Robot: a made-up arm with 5 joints.
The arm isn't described. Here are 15 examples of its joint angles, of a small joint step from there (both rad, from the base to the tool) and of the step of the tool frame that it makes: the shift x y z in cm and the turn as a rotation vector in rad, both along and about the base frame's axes.
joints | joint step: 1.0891 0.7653 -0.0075 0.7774 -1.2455 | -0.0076 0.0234 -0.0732 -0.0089 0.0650
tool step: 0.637 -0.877 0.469 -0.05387 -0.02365 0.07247
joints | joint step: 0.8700 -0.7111 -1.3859 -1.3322 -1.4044 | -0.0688 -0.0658 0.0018 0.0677 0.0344
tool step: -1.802 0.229 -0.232 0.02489 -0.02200 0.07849
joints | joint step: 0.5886 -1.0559 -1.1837 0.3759 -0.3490 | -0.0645 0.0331 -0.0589 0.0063 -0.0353
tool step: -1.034 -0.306 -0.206 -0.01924 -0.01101 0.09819
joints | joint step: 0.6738 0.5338 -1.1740 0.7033 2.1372 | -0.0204 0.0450 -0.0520 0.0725 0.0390
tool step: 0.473 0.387 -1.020 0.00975 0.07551 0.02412
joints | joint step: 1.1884 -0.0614 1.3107 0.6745 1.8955 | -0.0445 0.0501 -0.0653 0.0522 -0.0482
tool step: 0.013 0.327 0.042 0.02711 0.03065 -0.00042
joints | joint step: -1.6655 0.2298 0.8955 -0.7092 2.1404 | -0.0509 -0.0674 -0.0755 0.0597 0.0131
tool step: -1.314 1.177 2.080 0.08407 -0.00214 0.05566
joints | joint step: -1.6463 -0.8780 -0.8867 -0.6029 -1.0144 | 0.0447 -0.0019 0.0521 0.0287 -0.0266
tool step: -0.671 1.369 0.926 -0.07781 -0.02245 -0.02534
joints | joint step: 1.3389 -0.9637 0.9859 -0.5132 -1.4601 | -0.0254 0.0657 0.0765 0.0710 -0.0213
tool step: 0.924 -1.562 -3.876 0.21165 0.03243 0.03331
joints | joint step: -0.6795 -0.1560 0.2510 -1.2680 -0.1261 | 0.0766 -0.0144 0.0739 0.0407 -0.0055
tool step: 2.020 -0.236 -1.103 -0.05804 0.08174 -0.07158
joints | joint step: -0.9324 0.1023 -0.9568 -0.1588 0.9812 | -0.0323 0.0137 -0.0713 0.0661 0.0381
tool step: -0.649 -0.003 0.358 -0.01873 -0.01154 0.00005
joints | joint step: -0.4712 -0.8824 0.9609 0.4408 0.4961 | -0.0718 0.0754 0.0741 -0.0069 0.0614
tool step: -1.869 0.610 -3.209 -0.11390 0.09987 0.10588
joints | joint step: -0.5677 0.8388 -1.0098 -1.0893 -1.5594 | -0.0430 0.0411 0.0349 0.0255 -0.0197
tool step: 0.648 1.332 -1.163 -0.05062 0.08827 0.06140
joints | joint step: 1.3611 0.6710 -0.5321 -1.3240 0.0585 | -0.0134 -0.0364 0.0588 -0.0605 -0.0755
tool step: 0.231 0.846 0.138 -0.03138 -0.03462 0.08388
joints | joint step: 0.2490 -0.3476 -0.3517 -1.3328 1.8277 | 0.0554 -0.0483 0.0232 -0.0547 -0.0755
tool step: -1.080 0.251 -0.341 -0.05669 -0.06680 0.01087
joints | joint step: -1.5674 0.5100 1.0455 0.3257 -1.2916 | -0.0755 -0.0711 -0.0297 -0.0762 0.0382
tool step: -0.480 3.000 0.313 0.17667 0.01450 0.11261
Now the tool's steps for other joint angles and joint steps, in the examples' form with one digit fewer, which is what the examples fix.
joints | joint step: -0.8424 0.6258 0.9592 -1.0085 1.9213 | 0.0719 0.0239 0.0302 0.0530 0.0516
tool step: 0.15 -1.62 -1.33 -0.1062 0.0440 -0.0414
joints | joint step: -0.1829 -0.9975 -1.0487 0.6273 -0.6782 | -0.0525 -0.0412 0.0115 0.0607 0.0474
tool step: -0.17 -0.35 -0.23 -0.0142 0.0287 0.0058
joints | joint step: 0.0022 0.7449 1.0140 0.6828 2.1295 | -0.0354 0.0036 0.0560 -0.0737 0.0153
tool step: -0.46 -0.25 0.04 0.0119 -0.0139 0.0453
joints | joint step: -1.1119 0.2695 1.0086 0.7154 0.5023 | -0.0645 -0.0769 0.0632 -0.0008 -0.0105
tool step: -0.16 -0.10 0.25 0.0114 -0.0099 0.0549
